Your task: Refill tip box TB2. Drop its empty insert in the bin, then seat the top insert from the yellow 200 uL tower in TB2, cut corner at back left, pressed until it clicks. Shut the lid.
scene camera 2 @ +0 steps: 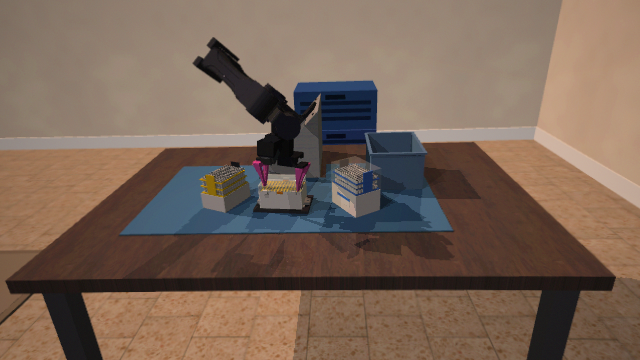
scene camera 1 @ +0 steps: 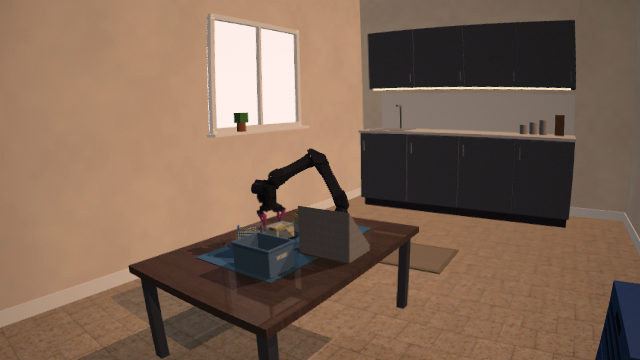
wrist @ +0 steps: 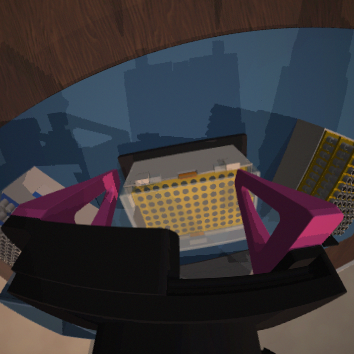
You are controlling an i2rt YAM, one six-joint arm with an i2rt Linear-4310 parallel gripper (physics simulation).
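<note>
Tip box TB2 [scene camera 1: 281,231] [scene camera 2: 281,200] [wrist: 187,161] is a pale box on a black base [scene camera 2: 260,209] [wrist: 182,146] at the middle of the mat. A yellow insert [scene camera 2: 285,187] [wrist: 192,204] with dark, empty-looking holes lies in its top. The lid is hard to make out; a pale strip shows behind the insert. My gripper [scene camera 1: 273,224] [scene camera 2: 281,186] [wrist: 176,175] is wide open, with one magenta finger by each end of the box's top. The yellow tower [scene camera 2: 225,187] [wrist: 330,167] stands left in scene camera 2. The bin [scene camera 1: 262,257] [scene camera 2: 397,167] is an open blue-grey tub.
A blue tower [scene camera 2: 356,190] under a clear cover stands on the other side of the tip box. A tall grey wedge-shaped panel [scene camera 1: 325,234] [scene camera 2: 313,150] stands behind the box in scene camera 2. The blue mat [scene camera 2: 160,215] [wrist: 185,95] lies on the wooden table [scene camera 2: 320,260].
</note>
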